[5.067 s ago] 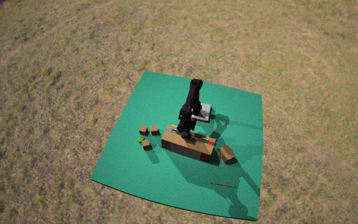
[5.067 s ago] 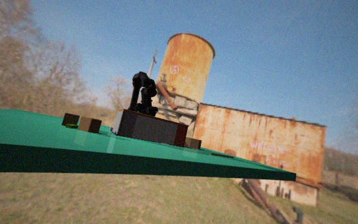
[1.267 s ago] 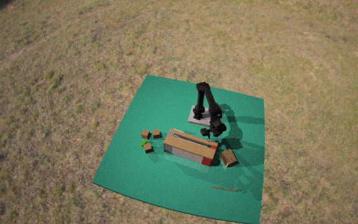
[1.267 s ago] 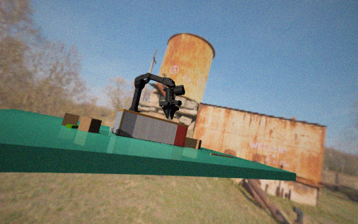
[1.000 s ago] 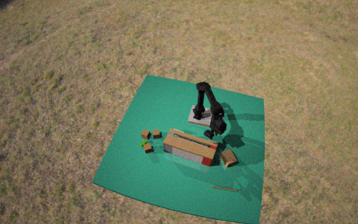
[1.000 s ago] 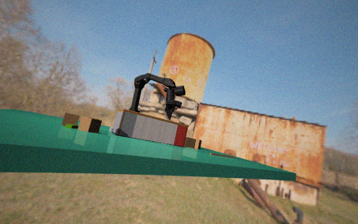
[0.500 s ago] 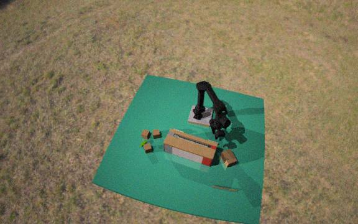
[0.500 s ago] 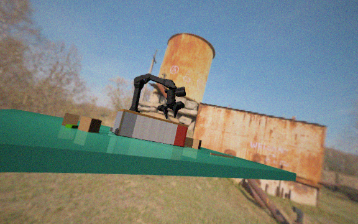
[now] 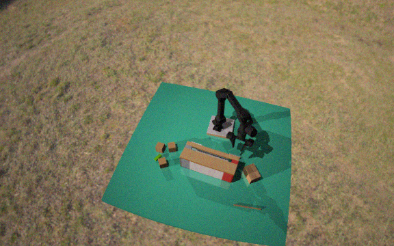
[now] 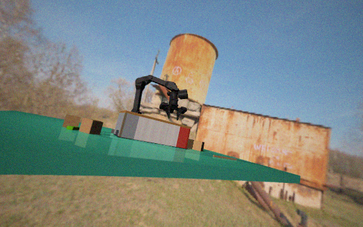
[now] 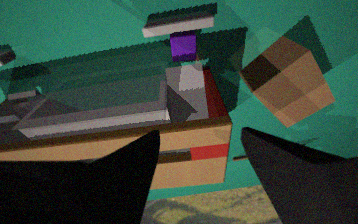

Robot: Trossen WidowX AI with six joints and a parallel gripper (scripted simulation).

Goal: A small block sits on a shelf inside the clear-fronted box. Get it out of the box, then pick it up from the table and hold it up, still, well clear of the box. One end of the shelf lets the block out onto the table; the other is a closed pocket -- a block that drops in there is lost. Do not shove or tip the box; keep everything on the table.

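The purple block lies 15 cm below my gripper tip and 1 cm behind it. The rest, counted from my gripper tip: thin stick (30 cm ahead, 23 cm to the left, 16 cm below); then brown block (16 cm to the left, 13 cm below, 6 cm ahead); then box (15 cm to the right, 10 cm below, 8 cm ahead).
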